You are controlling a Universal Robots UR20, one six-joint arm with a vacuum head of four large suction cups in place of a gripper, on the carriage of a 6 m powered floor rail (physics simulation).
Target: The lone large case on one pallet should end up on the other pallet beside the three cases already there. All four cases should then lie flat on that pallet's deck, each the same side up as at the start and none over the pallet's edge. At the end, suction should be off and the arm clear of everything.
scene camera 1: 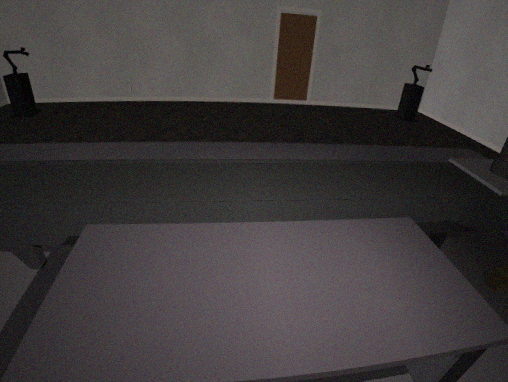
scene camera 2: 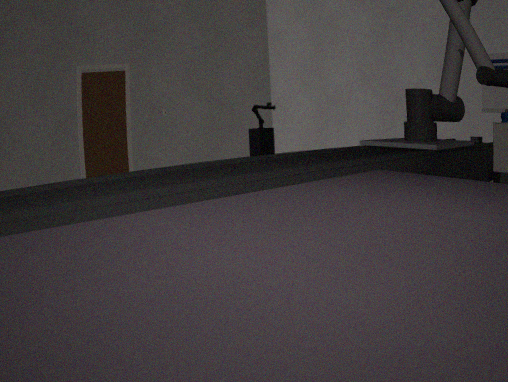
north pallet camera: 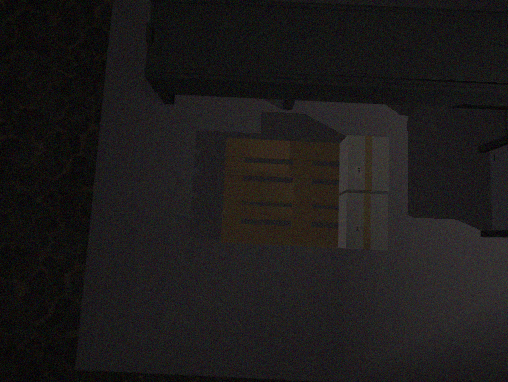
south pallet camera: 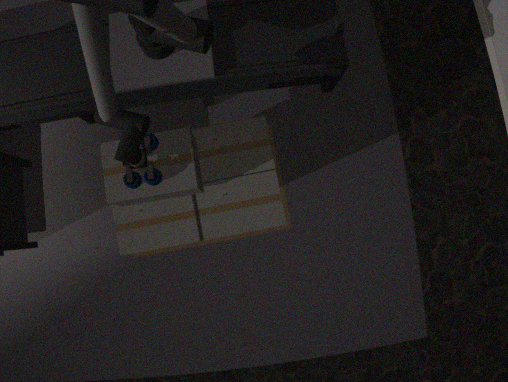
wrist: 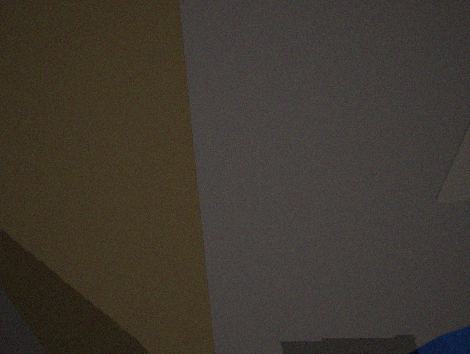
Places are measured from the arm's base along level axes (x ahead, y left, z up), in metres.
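Pixels of known places: hand, its tool point: [wrist: 214, 230]; arm's base, origin of its link: [scene camera 1: 504, 173] [scene camera 2: 420, 140].
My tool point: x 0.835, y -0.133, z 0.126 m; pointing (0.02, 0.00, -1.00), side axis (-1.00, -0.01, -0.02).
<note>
Ahead of a thing's pixels: the offset from my tool point to its top centre. "spot": to the spot under its first point. Level surfaces: height alone.
My suction head [south pallet camera: 142, 161] is on top of the large white case @[dx +0.026, dy +0.032, dz +0.026 m] [south pallet camera: 175, 182] [scene camera 2: 501, 145] and holds it level. The case is over the back left quarter of the south pallet [south pallet camera: 287, 215]. It looks larger than its neighbours, so it hangs a little above them; the gap beneath is hidden. Three similar cases lie flat there: one at back right [south pallet camera: 235, 135], one at front right [south pallet camera: 245, 220], one at front left [south pallet camera: 160, 237]. In the wrist view the held case's top @[spot: dx -0.018, dy -0.041, dz +0.022 m] [wrist: 310, 150], its yellow tape @[spot: dx +0.017, dy -0.047, dz +0.023 m] [wrist: 100, 125] and a blue cup [wrist: 452, 342] show.
The north pallet [north pallet camera: 300, 195] shows bare boards, with two taped white cartons [north pallet camera: 379, 165] [north pallet camera: 379, 220] at its right side. The rail [south pallet camera: 45, 65] and carriage [south pallet camera: 165, 72] stand behind the south pallet. A dark structure [south pallet camera: 12, 200] is at its left. A table @[dz -0.166 m] [scene camera 1: 260, 290] fills scene camera 1's foreground.
</note>
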